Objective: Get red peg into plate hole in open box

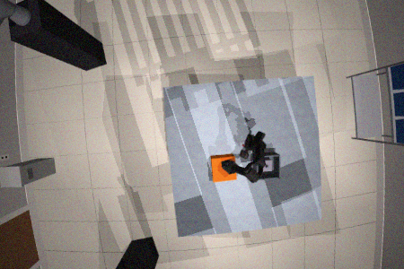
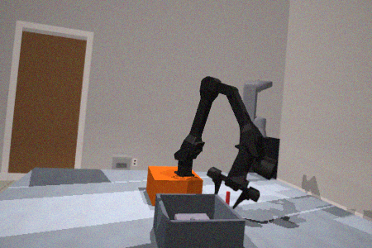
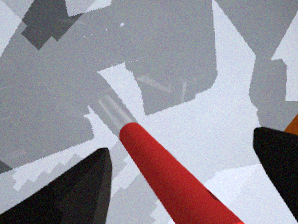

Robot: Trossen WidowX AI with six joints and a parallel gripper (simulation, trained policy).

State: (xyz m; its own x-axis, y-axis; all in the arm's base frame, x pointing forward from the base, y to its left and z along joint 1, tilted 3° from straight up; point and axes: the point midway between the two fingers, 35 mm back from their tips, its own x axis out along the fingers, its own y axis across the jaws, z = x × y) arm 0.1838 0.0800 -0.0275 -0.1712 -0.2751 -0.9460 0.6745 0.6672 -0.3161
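My gripper tip is now 10 mm short of the red peg, 10 mm to the right of it and 10 mm below it. Also, from my gripper tip: dark grey box 140 mm ahead, 190 mm to the right.
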